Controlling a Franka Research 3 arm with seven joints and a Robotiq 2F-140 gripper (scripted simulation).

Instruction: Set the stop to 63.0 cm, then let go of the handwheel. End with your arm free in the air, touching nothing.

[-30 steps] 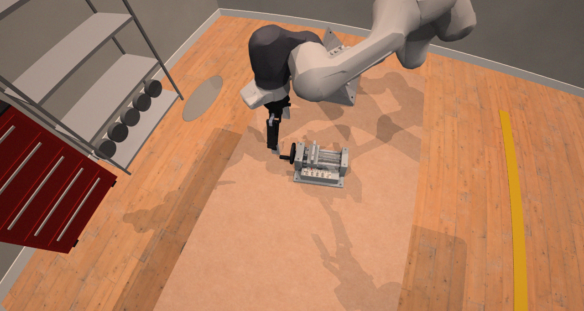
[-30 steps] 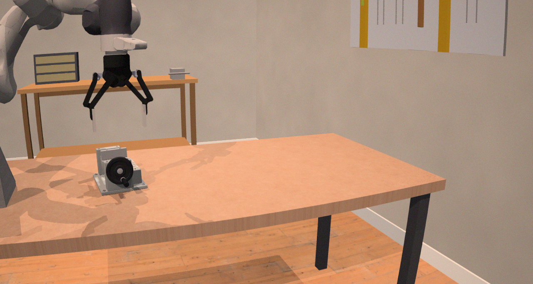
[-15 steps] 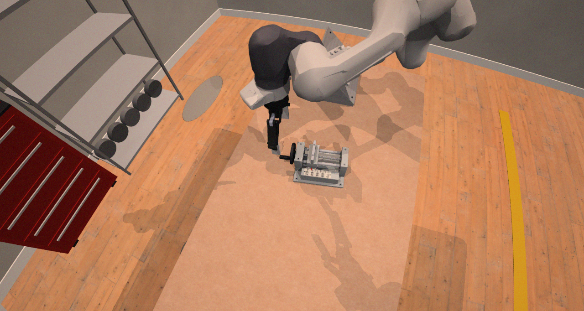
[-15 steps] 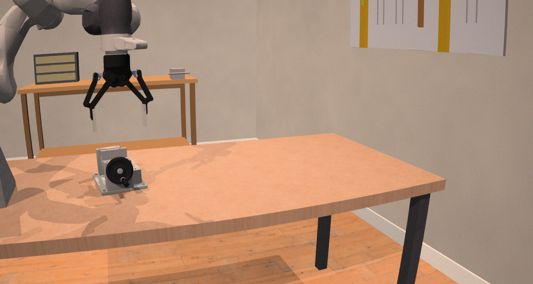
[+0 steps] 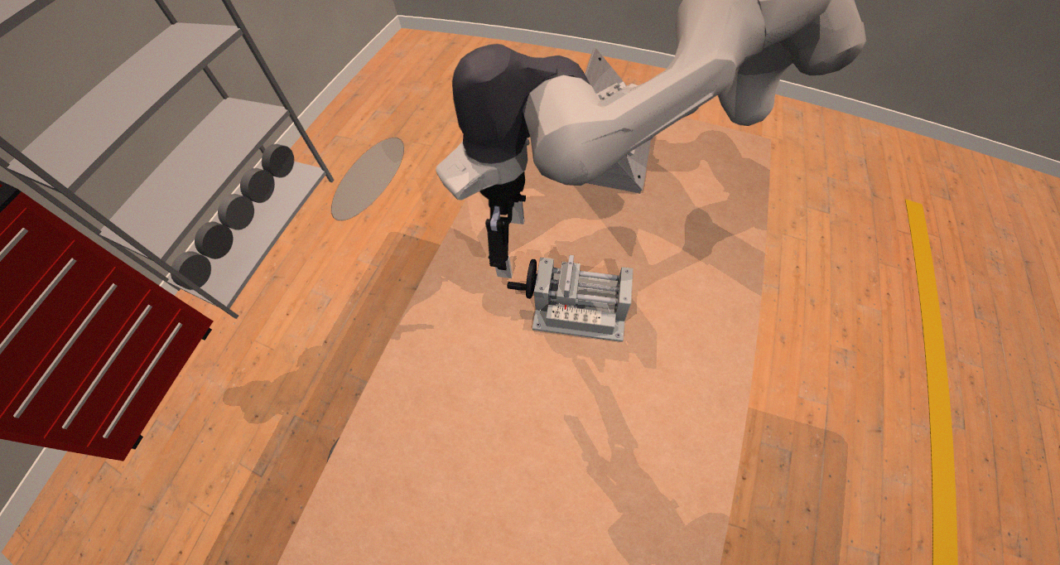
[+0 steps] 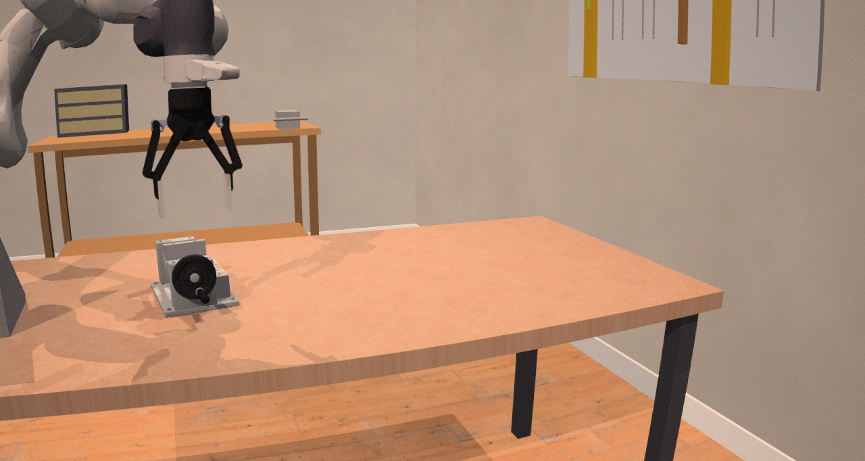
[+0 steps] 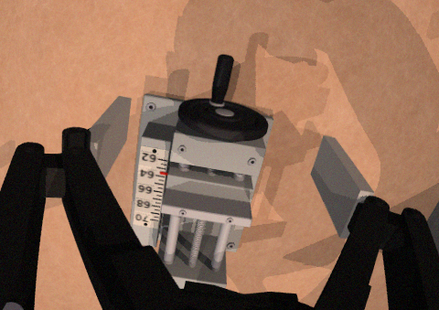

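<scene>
The black handwheel is 1 cm behind my hand, 1 cm to the left of it and 17 cm below it. Also, from my hand: sliding stop 3 cm behind, 11 cm to the left, 13 cm below.
</scene>
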